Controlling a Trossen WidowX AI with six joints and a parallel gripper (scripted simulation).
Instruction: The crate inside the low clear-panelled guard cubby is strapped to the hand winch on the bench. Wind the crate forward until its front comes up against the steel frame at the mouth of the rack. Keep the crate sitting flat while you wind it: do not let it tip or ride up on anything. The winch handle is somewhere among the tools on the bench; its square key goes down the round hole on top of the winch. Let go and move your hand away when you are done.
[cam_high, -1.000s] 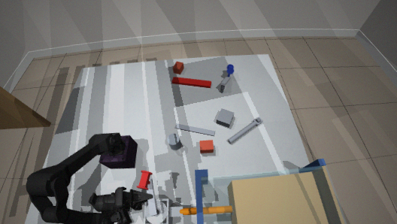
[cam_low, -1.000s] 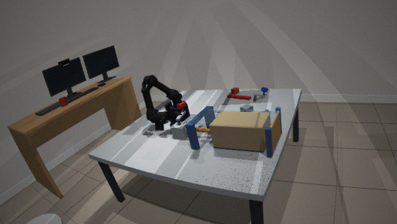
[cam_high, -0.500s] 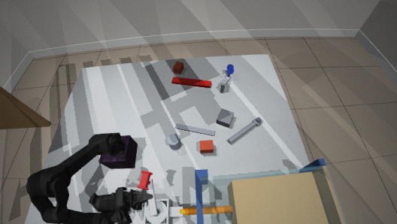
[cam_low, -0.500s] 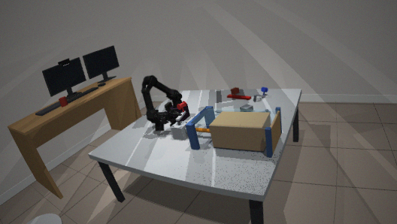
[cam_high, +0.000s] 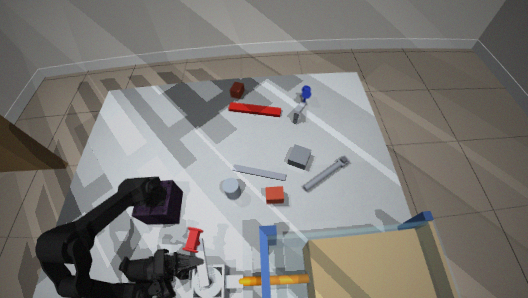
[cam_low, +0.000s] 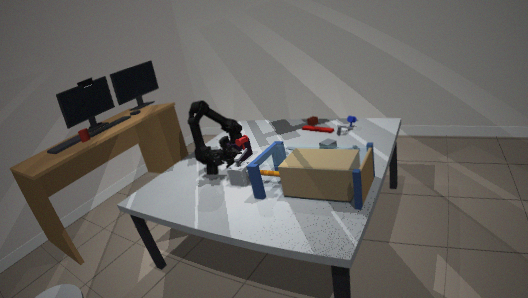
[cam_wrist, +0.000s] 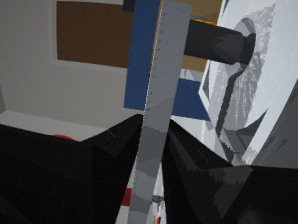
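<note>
The red-knobbed handle is 10 mm to the left of my gripper tip, 10 mm behind it and 10 mm above it. The rest, counted from my gripper tip: grey winch (90 mm below, 60 mm to the right, 20 mm behind); red knob (50 mm to the left, 40 mm above, 20 mm behind); blue steel frame (160 mm ahead, 60 mm to the right, 20 mm below).
</note>
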